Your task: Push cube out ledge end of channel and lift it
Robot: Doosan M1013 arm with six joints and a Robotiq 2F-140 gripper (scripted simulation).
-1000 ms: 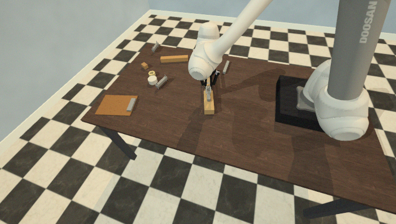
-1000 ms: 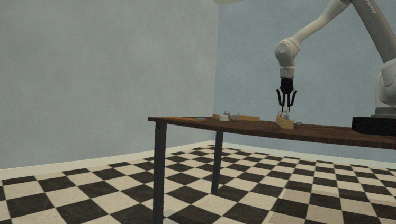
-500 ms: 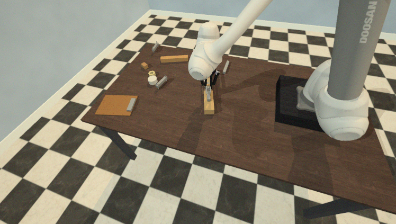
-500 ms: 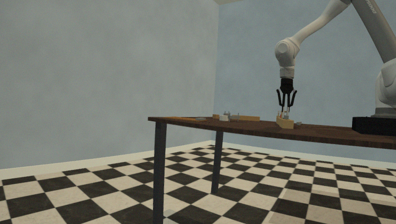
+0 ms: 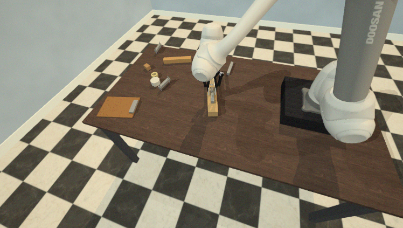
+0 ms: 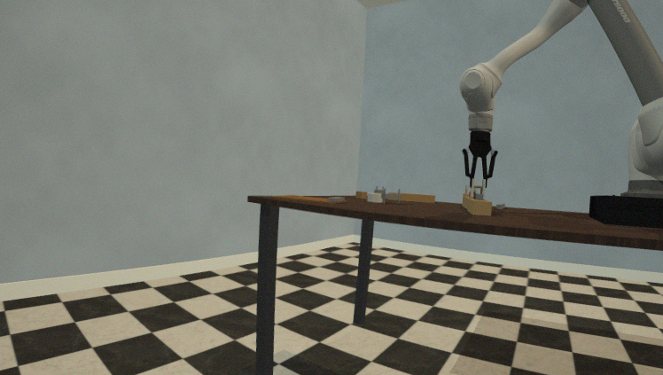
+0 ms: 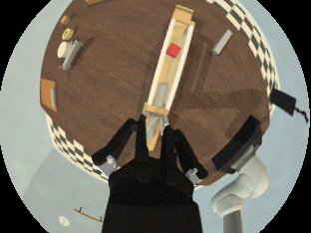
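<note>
My hand is 40 mm past the grey piece, 330 mm to the left of it and 80 mm above it. From my hand the other things lie so: yellow ring 480 mm ahead, 70 mm to the right, 70 mm below; red cube 60 mm ahead, 150 mm to the right, 30 mm below; wooden channel 40 mm ahead, 120 mm to the right, 30 mm below.
</note>
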